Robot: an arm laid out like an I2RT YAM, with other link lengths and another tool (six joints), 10 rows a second.
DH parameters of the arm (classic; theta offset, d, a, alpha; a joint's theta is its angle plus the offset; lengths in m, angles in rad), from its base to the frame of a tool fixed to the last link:
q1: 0 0.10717 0.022 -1.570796
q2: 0 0 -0.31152 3.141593
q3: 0.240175 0 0.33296 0
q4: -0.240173 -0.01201 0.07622 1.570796
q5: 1.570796 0.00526 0 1.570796
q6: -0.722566 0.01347 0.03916 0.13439
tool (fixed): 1.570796 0.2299 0 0
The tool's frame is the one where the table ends.
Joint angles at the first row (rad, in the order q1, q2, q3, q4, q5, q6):
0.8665, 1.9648, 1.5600, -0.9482, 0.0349, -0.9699
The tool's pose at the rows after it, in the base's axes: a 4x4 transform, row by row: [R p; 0 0 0 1], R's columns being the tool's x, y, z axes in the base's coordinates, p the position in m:
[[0.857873 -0.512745 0.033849 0.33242], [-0.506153 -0.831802 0.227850 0.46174], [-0.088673 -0.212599 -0.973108 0.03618], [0 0 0 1]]
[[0.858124 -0.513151 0.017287 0.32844], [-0.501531 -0.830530 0.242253 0.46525], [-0.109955 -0.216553 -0.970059 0.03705], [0 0 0 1]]
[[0.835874 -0.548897 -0.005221 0.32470], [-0.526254 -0.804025 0.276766 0.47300], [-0.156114 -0.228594 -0.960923 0.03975], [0 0 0 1]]
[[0.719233 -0.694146 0.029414 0.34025], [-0.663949 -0.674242 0.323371 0.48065], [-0.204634 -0.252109 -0.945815 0.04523], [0 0 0 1]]
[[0.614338 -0.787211 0.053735 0.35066], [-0.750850 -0.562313 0.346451 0.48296], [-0.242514 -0.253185 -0.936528 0.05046], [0 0 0 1]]
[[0.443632 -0.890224 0.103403 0.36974], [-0.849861 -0.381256 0.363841 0.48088], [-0.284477 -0.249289 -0.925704 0.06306], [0 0 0 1]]
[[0.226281 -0.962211 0.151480 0.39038], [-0.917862 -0.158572 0.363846 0.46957], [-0.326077 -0.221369 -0.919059 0.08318], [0 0 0 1]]
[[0.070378 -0.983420 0.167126 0.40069], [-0.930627 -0.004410 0.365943 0.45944], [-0.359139 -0.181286 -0.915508 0.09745], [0 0 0 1]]
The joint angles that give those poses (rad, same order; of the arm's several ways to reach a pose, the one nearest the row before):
0.8665, 1.9648, 1.5600, -0.9478, 0.0109, -0.9966
0.8665, 1.9648, 1.5601, -0.9470, -0.0113, -0.9955
0.8665, 1.9648, 1.5601, -0.9394, -0.0505, -0.9508
0.8661, 1.9636, 1.5601, -0.9062, -0.0544, -0.7559
0.8661, 1.9636, 1.5685, -0.8990, -0.0540, -0.6102
0.8623, 1.9633, 1.5978, -0.9081, -0.0376, -0.4057
0.8490, 1.9633, 1.6569, -0.9623, -0.0216, -0.1825
0.8337, 1.9633, 1.7023, -1.0115, -0.0303, -0.0364

